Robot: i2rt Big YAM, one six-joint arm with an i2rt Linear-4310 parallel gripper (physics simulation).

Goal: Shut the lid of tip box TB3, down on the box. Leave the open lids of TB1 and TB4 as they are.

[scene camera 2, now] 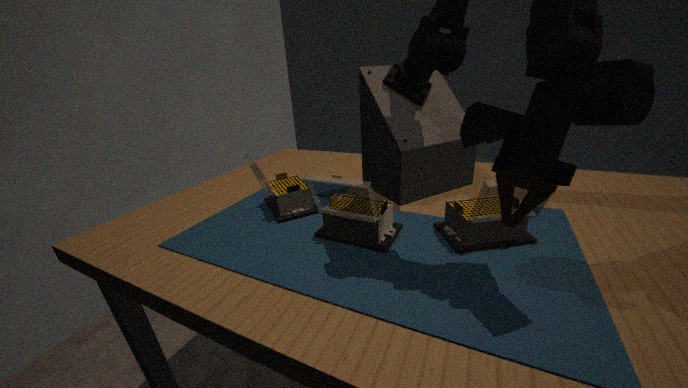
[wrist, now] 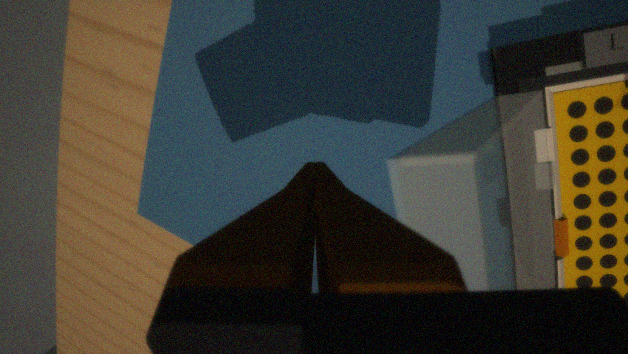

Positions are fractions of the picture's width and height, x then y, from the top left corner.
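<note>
The gripper (scene camera 2: 0.74, 0.58) is visible in the scene. The wrist view shows the gripper (wrist: 0.50, 0.50) as well, together with a tip box (wrist: 0.93, 0.17).
</note>
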